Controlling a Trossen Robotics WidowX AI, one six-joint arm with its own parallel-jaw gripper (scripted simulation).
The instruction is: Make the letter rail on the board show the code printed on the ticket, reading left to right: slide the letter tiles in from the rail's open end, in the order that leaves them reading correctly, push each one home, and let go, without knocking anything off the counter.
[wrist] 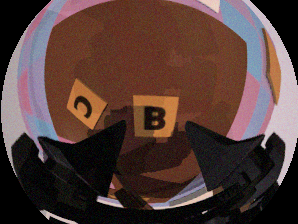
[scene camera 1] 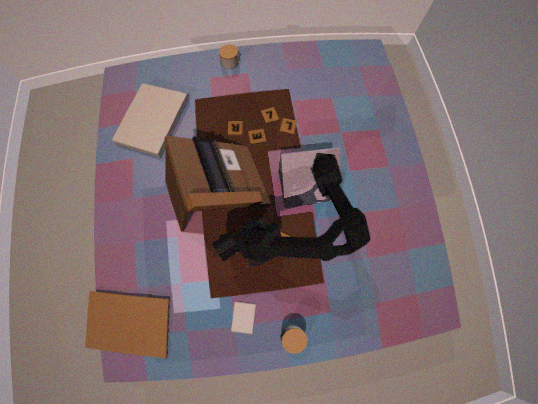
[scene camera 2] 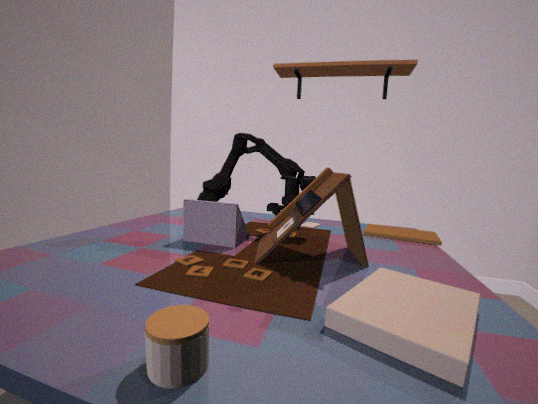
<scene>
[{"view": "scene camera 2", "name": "cream slab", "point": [429, 325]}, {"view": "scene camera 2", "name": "flat orange box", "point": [429, 237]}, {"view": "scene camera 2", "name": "slanted wooden board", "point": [328, 182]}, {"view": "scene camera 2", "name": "brown mat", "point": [297, 263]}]
</scene>
